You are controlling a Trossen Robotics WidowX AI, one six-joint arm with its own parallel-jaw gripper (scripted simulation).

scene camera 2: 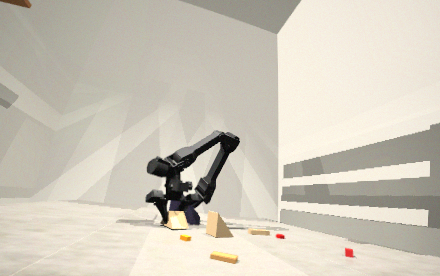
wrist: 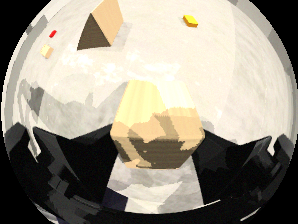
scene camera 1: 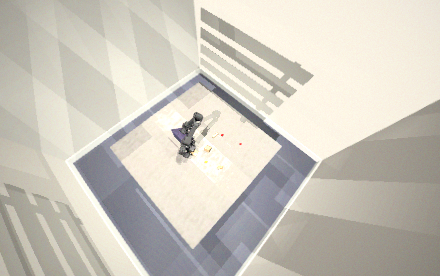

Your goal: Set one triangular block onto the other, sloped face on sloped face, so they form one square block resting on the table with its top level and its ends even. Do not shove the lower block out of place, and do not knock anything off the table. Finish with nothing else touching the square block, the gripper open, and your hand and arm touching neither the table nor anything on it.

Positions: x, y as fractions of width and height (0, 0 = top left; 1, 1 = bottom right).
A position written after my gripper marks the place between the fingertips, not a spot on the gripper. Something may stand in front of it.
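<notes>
My gripper (scene camera 2: 0.40, 0.81), visible also in the wrist view as my gripper (wrist: 0.53, 0.56), holds a tan triangular block (wrist: 0.53, 0.56).
</notes>
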